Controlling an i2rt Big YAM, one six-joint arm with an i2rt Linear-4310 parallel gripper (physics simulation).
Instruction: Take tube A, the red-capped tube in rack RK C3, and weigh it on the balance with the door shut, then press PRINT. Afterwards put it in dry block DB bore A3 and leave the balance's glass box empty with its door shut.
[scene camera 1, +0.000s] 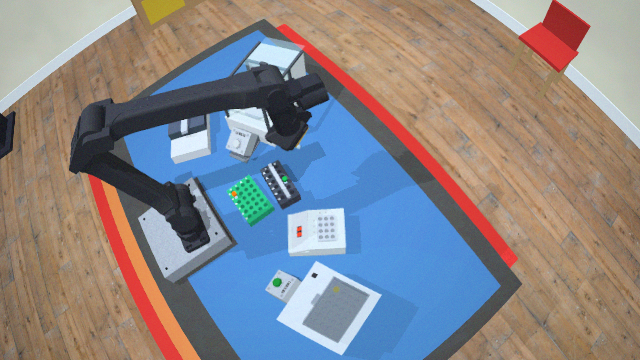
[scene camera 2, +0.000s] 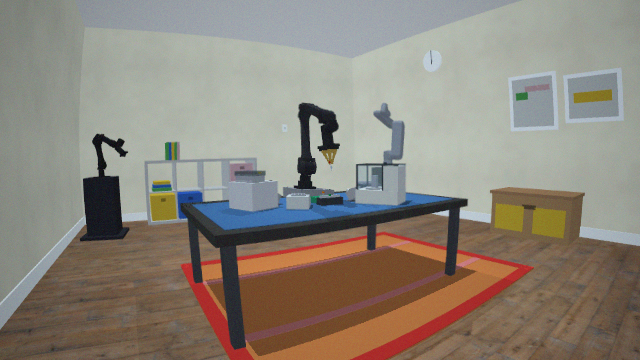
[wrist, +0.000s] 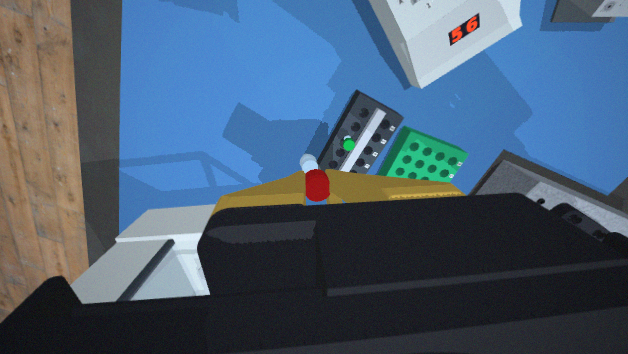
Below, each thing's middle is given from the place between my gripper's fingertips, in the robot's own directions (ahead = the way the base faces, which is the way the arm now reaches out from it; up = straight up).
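Labels:
The tube A (wrist: 317, 183) is 10 mm below my hand, and going by their middles, of the things named here the tube A is the nearest to my hand. The white machine with grey lid (scene camera 1: 328, 308) is 380 mm to the right of my hand, 130 mm behind it and 120 mm below it. Going by their middles, of the things named here the white machine with grey lid is the farthest from my hand. Then there's the balance (scene camera 1: 254, 120), which is 300 mm to the left of my hand, 40 mm ahead of it and 100 mm below it. And the PRINT button box (scene camera 1: 242, 143) is 210 mm to the left of my hand, 170 mm below it and 90 mm behind it.

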